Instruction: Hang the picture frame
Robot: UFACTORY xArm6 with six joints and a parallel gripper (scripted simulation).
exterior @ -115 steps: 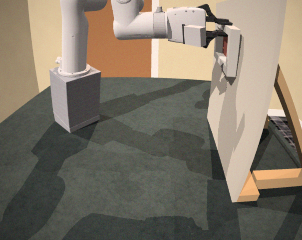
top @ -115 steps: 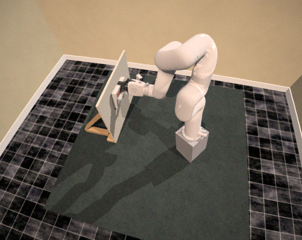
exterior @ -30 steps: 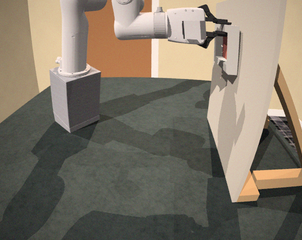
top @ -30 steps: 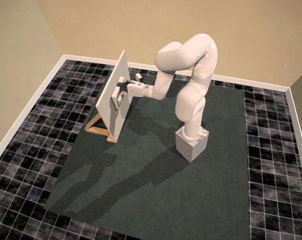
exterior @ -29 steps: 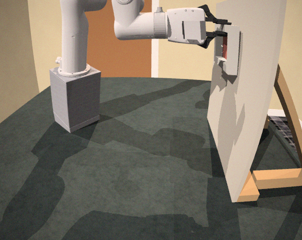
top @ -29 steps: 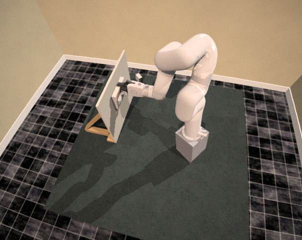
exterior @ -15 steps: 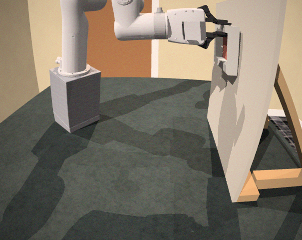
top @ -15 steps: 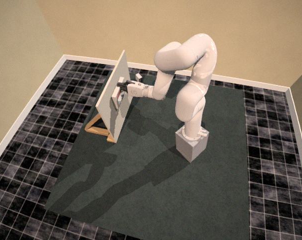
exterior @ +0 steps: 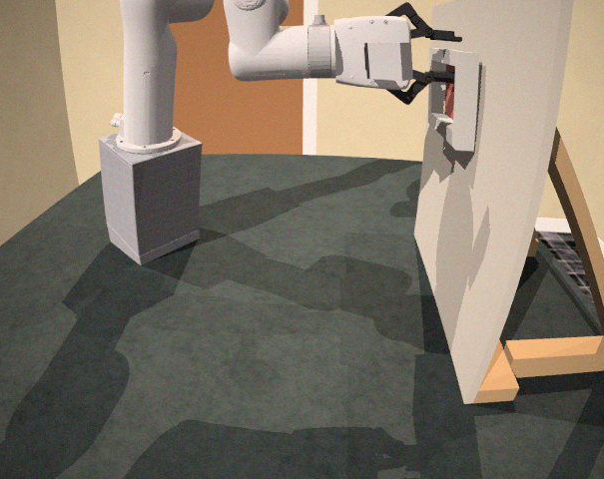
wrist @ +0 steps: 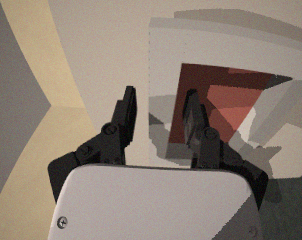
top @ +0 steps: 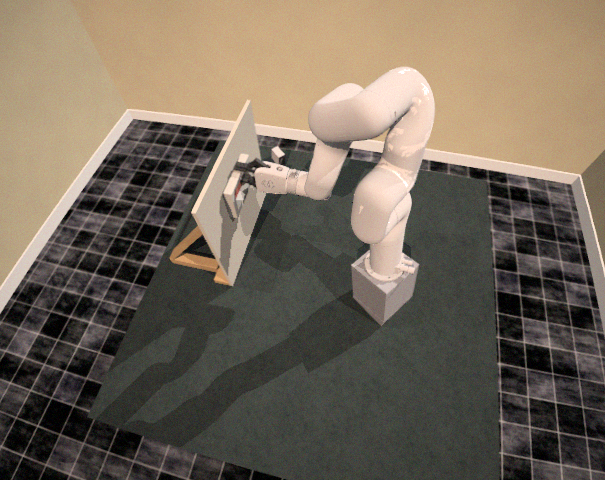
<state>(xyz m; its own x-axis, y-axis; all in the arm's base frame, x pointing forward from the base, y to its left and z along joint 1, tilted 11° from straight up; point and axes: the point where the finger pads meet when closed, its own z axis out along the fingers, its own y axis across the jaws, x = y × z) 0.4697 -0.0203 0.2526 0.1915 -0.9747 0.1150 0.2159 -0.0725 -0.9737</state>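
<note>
Right now the picture frame is 5 cm below my hand, 2 cm to the left of it and 2 cm ahead of it. Also, from my hand: pale wall board (15 cm below, 4 cm ahead, 1 cm to the left).
</note>
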